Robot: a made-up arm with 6 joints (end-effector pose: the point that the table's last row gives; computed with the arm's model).
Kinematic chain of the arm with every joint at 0, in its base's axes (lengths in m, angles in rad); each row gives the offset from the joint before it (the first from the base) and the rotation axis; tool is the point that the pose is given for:
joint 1: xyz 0 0 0.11 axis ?
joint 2: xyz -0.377 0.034 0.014 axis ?
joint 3: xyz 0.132 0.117 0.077 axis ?
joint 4: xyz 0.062 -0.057 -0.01 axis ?
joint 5: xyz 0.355 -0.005 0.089 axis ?
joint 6: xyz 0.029 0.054 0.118 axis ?
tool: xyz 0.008 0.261 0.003
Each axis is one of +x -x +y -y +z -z.
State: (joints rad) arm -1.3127 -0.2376 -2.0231 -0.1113 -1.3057 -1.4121
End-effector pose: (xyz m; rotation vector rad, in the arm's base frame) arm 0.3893 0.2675 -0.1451 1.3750 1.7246 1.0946
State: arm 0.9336 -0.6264 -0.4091 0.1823 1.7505 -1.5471
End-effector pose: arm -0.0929 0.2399 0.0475 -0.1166 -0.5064 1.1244
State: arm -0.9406 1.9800 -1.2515 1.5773 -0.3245 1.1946
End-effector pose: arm -0.1850 -0.6314 0.0457 2.1390 -0.4590 1.2553
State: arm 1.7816 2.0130 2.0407 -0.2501 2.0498 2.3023
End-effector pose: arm 0.1501 0.2525 0.5867 1.9879 1.7204 -0.5752
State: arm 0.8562 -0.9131 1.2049 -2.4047 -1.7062 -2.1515
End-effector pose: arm 0.3469 -0.4004 0.1415 -0.2854 1.5194 -1.6495
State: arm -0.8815 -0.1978 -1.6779 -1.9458 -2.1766 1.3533
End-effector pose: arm 0.0970 0.3110 -0.1311 0.2733 2.1473 1.2030
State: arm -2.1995 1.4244 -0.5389 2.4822 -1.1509 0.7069
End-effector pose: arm -0.2283 -0.3255 0.2132 0.4095 -0.8273 1.8878
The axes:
joint 1: +y
joint 2: -x
joint 3: -y
joint 4: -x
joint 5: -y
joint 6: -z

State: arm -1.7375 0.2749 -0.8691 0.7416 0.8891 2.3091
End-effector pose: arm 0.0472 0.1971 0.4224 1.2210 -1.9241 -1.6727
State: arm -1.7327 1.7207 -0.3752 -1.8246 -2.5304 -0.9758
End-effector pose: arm -0.1605 0.0407 0.4952 0.6023 0.5392 1.2140
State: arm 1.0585 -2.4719 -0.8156 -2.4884 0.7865 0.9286
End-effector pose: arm 0.1101 0.5252 0.1947 -0.3531 -0.8608 0.1208
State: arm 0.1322 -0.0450 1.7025 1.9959 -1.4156 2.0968
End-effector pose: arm -0.3596 -0.0252 0.8059 0.0166 0.1422 2.1831
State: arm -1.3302 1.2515 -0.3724 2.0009 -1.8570 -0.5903
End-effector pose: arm 0.2414 -0.3437 0.2187 0.0024 0.4456 -2.7177
